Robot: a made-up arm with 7 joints.
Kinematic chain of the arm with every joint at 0, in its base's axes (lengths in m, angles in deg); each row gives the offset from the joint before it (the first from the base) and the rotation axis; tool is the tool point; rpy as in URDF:
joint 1: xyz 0 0 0.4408 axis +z
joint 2: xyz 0 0 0 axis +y
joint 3: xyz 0 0 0.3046 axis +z
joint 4: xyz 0.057 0 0 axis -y
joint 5: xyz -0.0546 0 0.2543 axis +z
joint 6: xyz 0 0 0 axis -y
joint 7: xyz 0.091 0 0 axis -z
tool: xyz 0 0 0 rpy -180 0 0
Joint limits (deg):
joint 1: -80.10..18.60
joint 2: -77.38..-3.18
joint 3: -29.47..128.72
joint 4: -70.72..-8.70
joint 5: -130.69..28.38
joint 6: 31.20..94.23
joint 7: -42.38..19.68
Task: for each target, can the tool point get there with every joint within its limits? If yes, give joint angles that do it. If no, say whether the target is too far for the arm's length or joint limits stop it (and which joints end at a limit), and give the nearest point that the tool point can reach.
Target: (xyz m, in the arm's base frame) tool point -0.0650 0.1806 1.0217
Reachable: yes | joints -26.42 -40.05 32.87 -49.72 -44.10 57.76 14.01
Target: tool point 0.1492 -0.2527 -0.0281
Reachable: no: joint limits stop it (at a limit: joint 1, joint 2, joint 3, joint 4, joint 6) | nearest point 0.1796 0.4656 0.2949 | short by 0.788 m
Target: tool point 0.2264 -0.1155 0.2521
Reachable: no: joint limits stop it (at a limit: joint 1, joint 2, joint 4, joint 6) | nearest point 0.2043 0.4604 0.3212 | short by 0.580 m
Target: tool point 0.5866 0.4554 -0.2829
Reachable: no: too far | nearest point 0.1860 0.4932 0.2921 | short by 0.702 m
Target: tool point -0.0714 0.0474 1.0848
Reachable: yes | joints -7.06 -13.76 55.86 -14.06 -102.28 60.62 1.34
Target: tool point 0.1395 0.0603 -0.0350
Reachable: no: joint limits stop it (at a limit: joint 1, joint 2, joint 3, joint 4, joint 6) | nearest point 0.1691 0.4708 0.2872 | short by 0.523 m
